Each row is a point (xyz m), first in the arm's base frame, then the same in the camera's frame.
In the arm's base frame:
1: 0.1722 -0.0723 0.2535
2: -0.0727 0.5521 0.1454
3: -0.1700 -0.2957 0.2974
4: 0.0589 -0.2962 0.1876
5: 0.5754 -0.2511 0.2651
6: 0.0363 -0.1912 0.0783
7: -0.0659 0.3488 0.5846
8: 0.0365 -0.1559 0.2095
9: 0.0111 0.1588 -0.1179
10: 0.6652 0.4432 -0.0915
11: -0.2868 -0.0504 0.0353
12: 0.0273 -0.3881 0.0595
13: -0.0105 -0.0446 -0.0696
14: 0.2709 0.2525 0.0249
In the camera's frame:
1: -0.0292 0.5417 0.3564
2: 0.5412 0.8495 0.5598
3: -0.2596 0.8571 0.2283
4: -0.1887 0.6210 0.1677
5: -0.1640 0.1225 0.3282
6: -0.0428 0.6463 0.1280
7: 0.1348 0.8571 0.8225
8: -0.0835 0.6619 0.2567
9: 0.3558 0.6960 0.1437
10: 0.6169 0.0858 0.4063
11: 0.0812 0.9789 0.1210
12: -0.1991 0.6298 0.0075
13: 0.1574 0.6972 0.0744
14: 0.3723 0.4630 0.3489

